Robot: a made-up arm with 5 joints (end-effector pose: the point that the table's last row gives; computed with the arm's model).
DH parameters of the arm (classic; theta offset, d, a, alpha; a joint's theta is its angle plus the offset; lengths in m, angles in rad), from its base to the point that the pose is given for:
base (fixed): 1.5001 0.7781 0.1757 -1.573
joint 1: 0 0.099 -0.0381 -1.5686
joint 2: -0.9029 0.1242 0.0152 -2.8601
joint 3: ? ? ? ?
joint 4: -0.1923 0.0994 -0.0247 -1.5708
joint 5: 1.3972 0 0.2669 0
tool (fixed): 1.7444 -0.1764 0 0
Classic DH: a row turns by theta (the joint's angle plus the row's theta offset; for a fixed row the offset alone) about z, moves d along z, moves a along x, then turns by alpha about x.
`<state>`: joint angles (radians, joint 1 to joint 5).
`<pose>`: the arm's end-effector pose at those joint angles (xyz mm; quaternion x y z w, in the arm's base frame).
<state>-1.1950 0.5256 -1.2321 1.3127 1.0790</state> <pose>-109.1 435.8 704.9 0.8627 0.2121 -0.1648 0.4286</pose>
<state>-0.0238 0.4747 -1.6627 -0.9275 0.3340</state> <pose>-285.9 97.3 824.5 -0.5711 -0.2216 -0.6123 0.4999</pose>
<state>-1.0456 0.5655 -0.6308 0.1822 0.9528</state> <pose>-51.0 186.8 501.2 0.4929 0.0540 -0.0783 0.8649</pose>
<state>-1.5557 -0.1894 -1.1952 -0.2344 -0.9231</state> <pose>-150.6 418.7 836.6 0.4131 0.3263 -0.7435 0.4124</pose>
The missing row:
joint 3: 0.7586 0.1603 0.0057 1.3639
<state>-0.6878 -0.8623 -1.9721 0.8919 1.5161</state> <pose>50.7 246.1 519.5 0.5204 -0.0894 0.2332 0.8166</pose>
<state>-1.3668 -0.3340 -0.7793 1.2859 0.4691</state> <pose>-243.9 299.3 644.1 0.6891 0.3346 0.3120 0.5620</pose>
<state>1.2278 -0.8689 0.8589 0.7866 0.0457</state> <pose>44.3 33.5 852.1 -0.4860 0.7268 0.3870 0.2930</pose>
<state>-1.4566 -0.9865 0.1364 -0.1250 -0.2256</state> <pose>1.4 318.6 645.6 0.6092 -0.3503 0.3041 0.6432</pose>
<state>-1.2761 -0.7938 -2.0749 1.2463 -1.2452</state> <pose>-182.0 200.9 1086.4 0.2762 0.8034 -0.4638 0.2514</pose>
